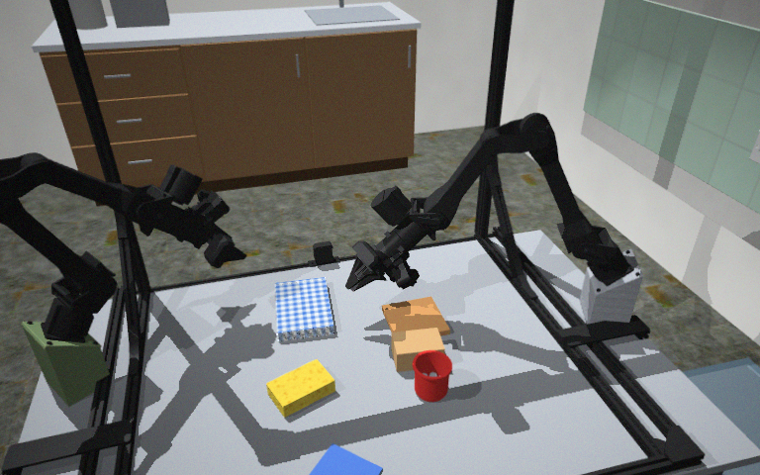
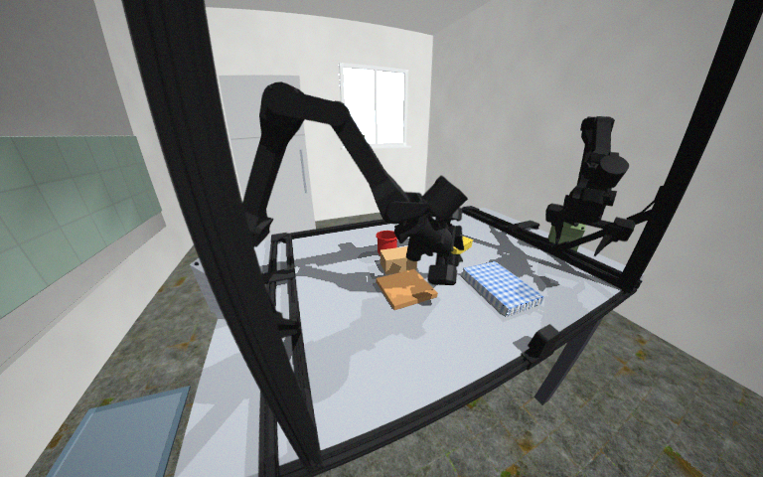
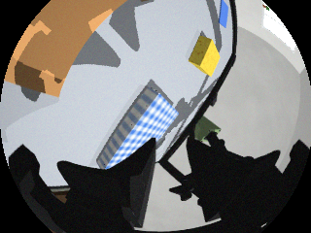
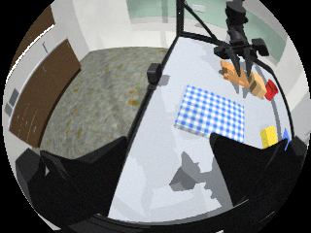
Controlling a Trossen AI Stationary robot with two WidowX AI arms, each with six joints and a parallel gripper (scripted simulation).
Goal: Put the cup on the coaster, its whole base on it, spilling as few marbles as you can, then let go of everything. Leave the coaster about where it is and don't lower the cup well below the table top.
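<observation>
Now: the red cup 23 cm ahead of my left hand, 10 cm to the left of it and 8 cm below it. From my left hand the other things lie so: blue flat piece 39 cm ahead, 8 cm to the right, 11 cm below; then tan block 14 cm ahead, 9 cm to the left, 9 cm below; then flat orange square 3 cm ahead, 11 cm to the left, 11 cm below.
</observation>
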